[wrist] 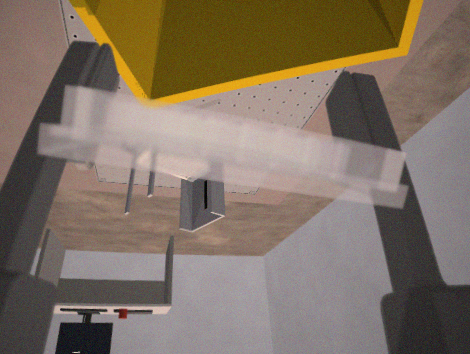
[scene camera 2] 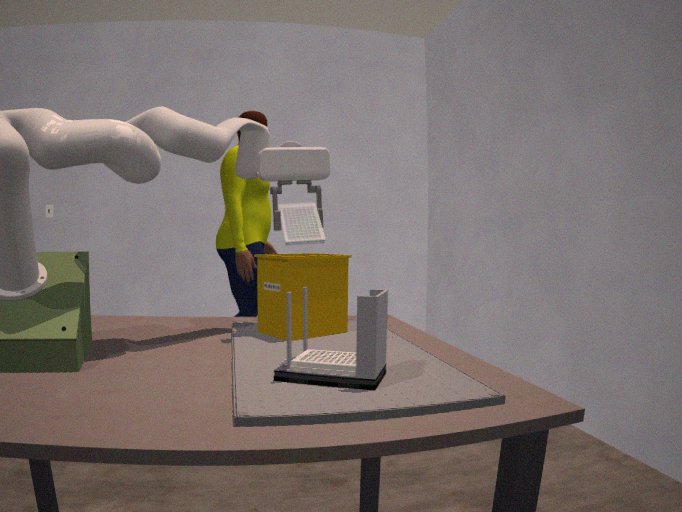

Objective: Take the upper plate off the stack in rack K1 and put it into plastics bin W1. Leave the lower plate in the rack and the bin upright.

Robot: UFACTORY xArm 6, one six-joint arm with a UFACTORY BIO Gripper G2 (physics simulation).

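Frame: origin at the arm's base, x down, y right, z back, level; metres.
Where they show: hand, its tool point: (wrist: 227, 114) (scene camera 2: 298, 219); arm's base, origin of its link: (scene camera 2: 17, 280).
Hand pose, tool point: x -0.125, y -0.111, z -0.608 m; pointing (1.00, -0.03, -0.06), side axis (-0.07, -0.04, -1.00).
Note:
Things, the pixels of their top centre, and the offset from my tool point. Level surfaces: height alone.
- yellow plastics bin W1, centre of its top: (scene camera 2: 302, 254) dx +0.079, dy -0.012, dz -0.014 m
- Rack K1, centre of its top: (scene camera 2: 332, 291) (wrist: 169, 214) dx +0.121, dy +0.361, dz +0.034 m
- white lower plate, centre of its top: (scene camera 2: 337, 357) (wrist: 177, 162) dx +0.225, dy +0.367, dz +0.027 m
- grey perforated board, height of its surface: dx +0.259 m
- brown table, height of its surface: dx +0.272 m
My gripper (scene camera 2: 300, 224) (wrist: 226, 70) is shut on the upper plate, with a finger at either side. This pale, gridded plate (scene camera 2: 302, 220) (wrist: 227, 135) hangs tilted above yellow plastics bin W1 (scene camera 2: 327, 292) (wrist: 280, 40), apart from its rim. In the wrist view the plate is blurred, and the bin's open mouth shows beyond it. The bin stands upright. Rack K1 (scene camera 2: 370, 336) (wrist: 190, 205), with a black base, thin posts and a grey corner channel, stands in front of the bin. The white lower plate (scene camera 2: 328, 357) lies in it; the held plate partly veils it in the wrist view.
Bin and rack stand on a grey perforated board (scene camera 2: 264, 399) (wrist: 265, 102) on the brown table (scene camera 2: 137, 407). The arm's green base block (scene camera 2: 41, 355) is at the left. A person in a yellow top (scene camera 2: 231, 220) stands behind the table, partly hidden by the arm and bin.

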